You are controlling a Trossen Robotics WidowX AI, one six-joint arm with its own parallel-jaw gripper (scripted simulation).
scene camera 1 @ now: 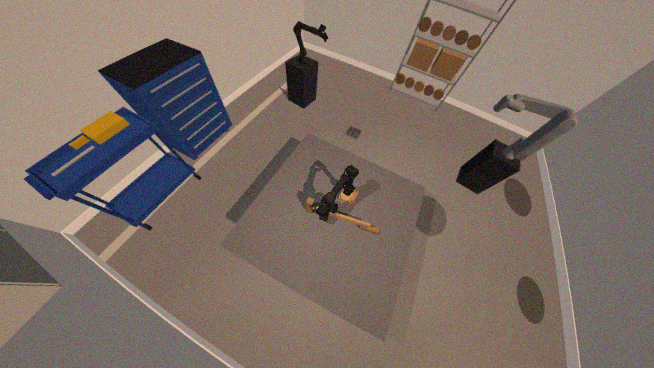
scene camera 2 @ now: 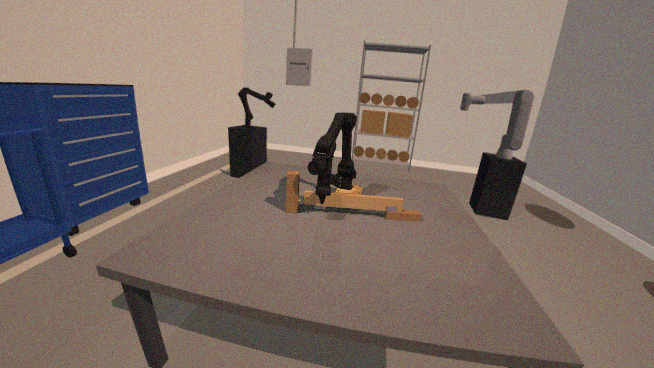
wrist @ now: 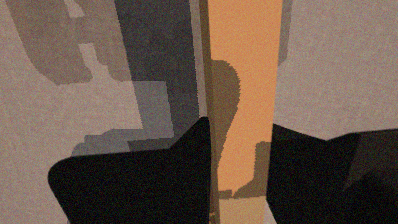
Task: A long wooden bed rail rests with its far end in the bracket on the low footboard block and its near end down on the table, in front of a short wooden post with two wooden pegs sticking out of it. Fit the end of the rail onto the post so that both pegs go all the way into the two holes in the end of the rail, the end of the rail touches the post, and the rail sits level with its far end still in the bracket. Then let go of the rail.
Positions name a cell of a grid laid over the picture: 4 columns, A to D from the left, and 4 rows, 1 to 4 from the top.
Scene:
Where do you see a wooden rail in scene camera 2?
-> B3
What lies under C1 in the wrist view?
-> A wooden rail.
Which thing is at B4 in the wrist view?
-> My gripper.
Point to a wooden post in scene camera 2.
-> At B2

